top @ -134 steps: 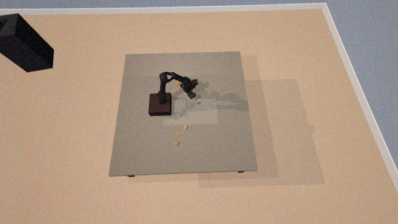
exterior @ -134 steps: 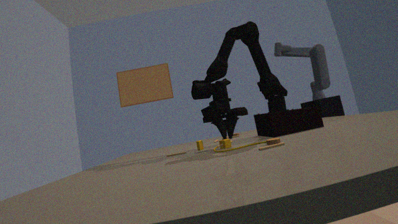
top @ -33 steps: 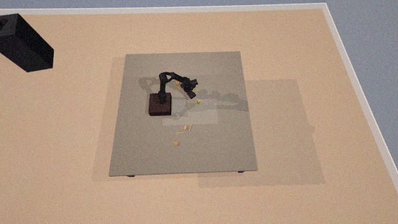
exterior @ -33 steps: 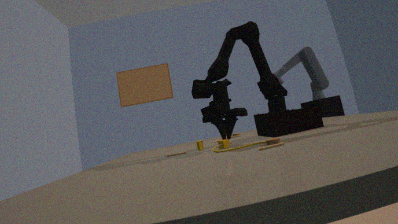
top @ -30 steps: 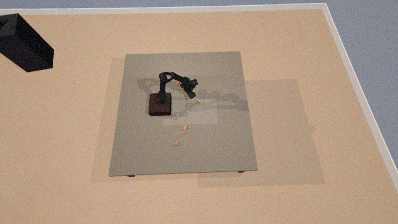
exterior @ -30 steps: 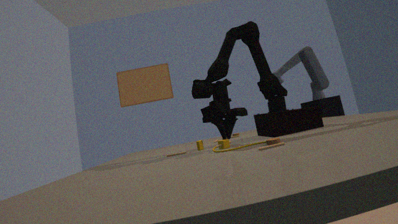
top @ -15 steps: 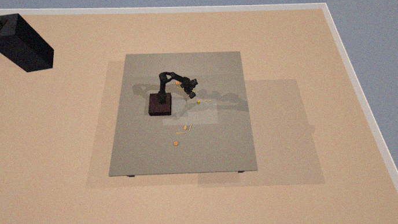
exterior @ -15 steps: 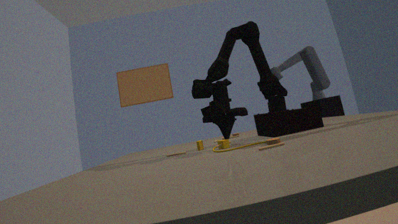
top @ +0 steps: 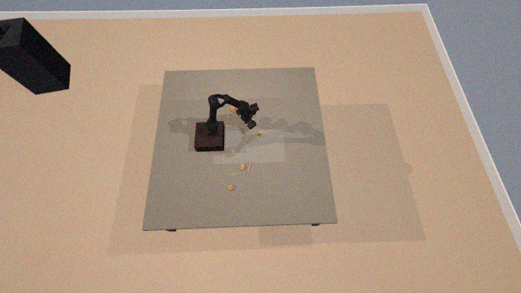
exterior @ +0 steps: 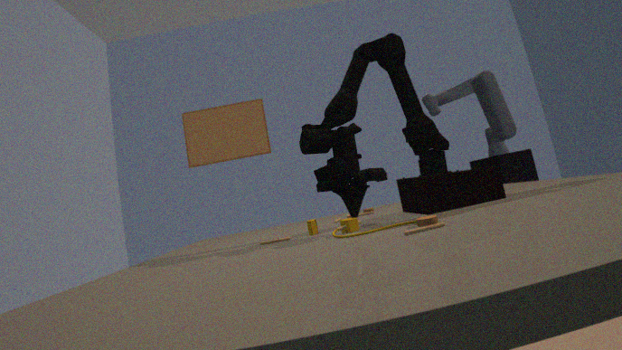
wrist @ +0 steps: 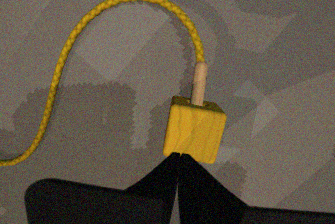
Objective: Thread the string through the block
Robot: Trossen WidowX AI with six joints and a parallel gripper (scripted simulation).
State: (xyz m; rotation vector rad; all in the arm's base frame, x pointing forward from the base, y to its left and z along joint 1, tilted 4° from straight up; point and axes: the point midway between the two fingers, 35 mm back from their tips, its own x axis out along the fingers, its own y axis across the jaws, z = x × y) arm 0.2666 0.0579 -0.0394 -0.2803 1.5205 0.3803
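My gripper tip is now 30 mm short of the thin wooden stick, 20 mm above it and 10 mm to the right of it. The rest, counted from my gripper tip: round wooden button 160 mm to the left, 90 mm behind, 20 mm below.
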